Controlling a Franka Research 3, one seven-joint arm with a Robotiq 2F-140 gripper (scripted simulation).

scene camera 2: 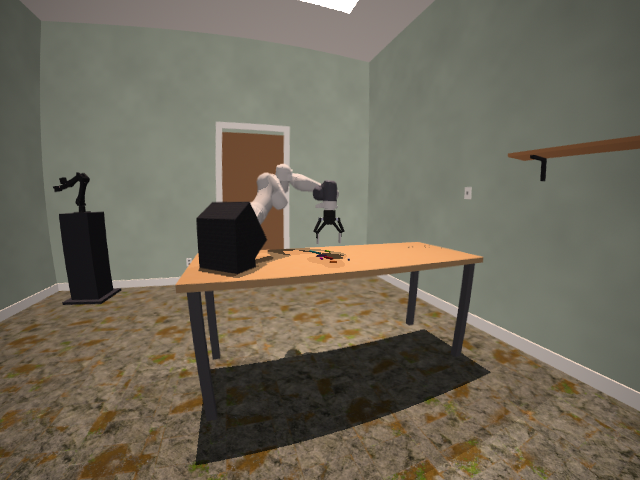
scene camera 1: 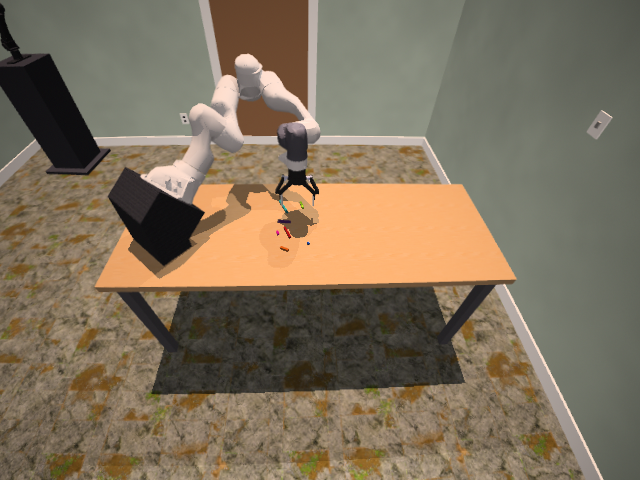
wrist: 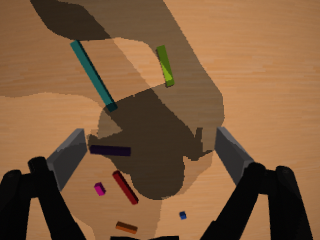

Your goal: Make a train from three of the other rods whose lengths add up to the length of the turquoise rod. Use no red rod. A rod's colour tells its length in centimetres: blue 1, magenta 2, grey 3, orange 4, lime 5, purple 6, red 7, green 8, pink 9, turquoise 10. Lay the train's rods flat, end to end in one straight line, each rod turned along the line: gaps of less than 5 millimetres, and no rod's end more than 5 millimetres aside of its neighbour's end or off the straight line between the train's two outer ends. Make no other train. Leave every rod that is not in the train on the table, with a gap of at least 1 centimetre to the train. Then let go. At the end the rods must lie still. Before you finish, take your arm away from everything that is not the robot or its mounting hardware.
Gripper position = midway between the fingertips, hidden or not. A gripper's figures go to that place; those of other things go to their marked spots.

My gripper (wrist: 150,139) is 19 cm from the lens. A turquoise rod (wrist: 76,45): 25 cm from the lens.
